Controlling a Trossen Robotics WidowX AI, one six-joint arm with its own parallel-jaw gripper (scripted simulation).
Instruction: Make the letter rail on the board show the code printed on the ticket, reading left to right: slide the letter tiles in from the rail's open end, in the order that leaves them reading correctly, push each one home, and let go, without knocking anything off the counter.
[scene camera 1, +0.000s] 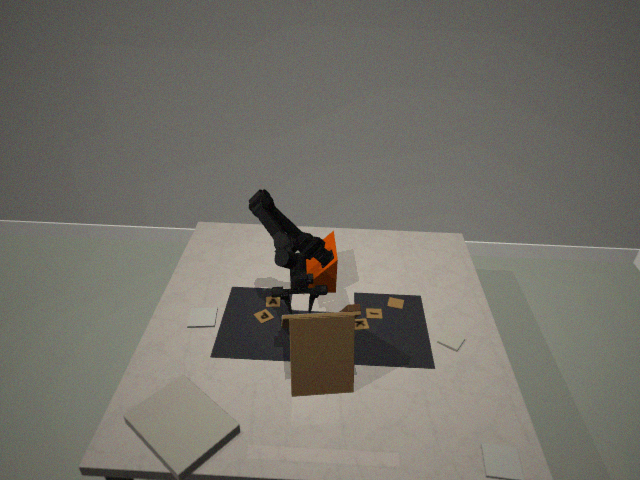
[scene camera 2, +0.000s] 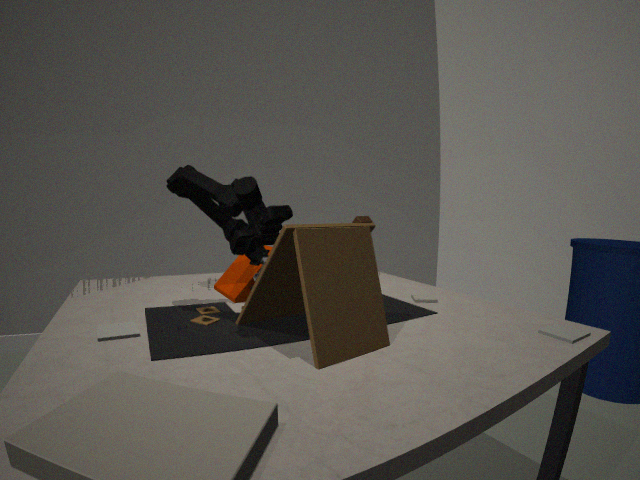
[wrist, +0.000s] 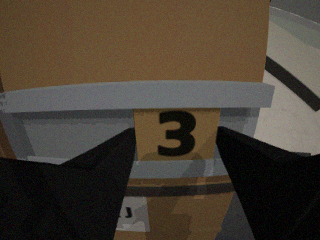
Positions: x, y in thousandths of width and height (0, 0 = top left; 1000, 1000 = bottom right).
my gripper: scene camera 1 470, 661; scene camera 2 443, 557; wrist 552, 556
white ticket: wrist 420, 885; not seen in scene camera 1 (hidden by a brown a-frame board); not seen in scene camera 2 (hidden by a brown a-frame board)
